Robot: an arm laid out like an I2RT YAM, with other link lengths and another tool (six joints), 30 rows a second.
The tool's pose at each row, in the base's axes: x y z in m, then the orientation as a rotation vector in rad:
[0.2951, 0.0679, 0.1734, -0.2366, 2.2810, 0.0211]
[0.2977, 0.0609, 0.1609, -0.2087, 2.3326, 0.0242]
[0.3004, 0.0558, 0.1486, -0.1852, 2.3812, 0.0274]
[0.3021, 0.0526, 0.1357, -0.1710, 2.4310, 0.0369]
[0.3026, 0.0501, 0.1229, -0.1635, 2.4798, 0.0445]
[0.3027, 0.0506, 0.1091, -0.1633, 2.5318, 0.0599]
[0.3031, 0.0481, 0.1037, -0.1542, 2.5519, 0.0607]
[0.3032, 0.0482, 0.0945, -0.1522, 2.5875, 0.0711]
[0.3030, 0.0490, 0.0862, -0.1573, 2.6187, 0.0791]
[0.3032, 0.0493, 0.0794, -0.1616, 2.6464, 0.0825]
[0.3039, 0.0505, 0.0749, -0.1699, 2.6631, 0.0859]
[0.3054, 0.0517, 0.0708, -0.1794, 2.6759, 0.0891]
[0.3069, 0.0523, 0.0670, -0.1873, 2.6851, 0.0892]
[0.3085, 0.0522, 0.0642, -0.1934, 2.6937, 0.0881]
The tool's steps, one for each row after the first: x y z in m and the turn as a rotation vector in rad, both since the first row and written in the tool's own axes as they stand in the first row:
[0.0088, -0.0066, 0.0096, 0.0038, 0.0491, 0.0250]
[0.0171, -0.0113, 0.0192, 0.0060, 0.0957, 0.0463]
[0.0262, -0.0139, 0.0287, 0.0006, 0.1438, 0.0626]
[0.0358, -0.0157, 0.0373, -0.0056, 0.1915, 0.0734]
[0.0460, -0.0143, 0.0466, -0.0196, 0.2423, 0.0815]
[0.0502, -0.0165, 0.0502, -0.0186, 0.2619, 0.0892]
[0.0570, -0.0159, 0.0564, -0.0274, 0.2967, 0.0958]
[0.0632, -0.0145, 0.0618, -0.0364, 0.3276, 0.0965]
[0.0681, -0.0139, 0.0665, -0.0418, 0.3552, 0.0962]
[0.0708, -0.0125, 0.0701, -0.0477, 0.3721, 0.0926]
[0.0727, -0.0114, 0.0740, -0.0536, 0.3851, 0.0880]
[0.0745, -0.0108, 0.0777, -0.0566, 0.3947, 0.0833]
[0.0756, -0.0110, 0.0807, -0.0583, 0.4036, 0.0794]

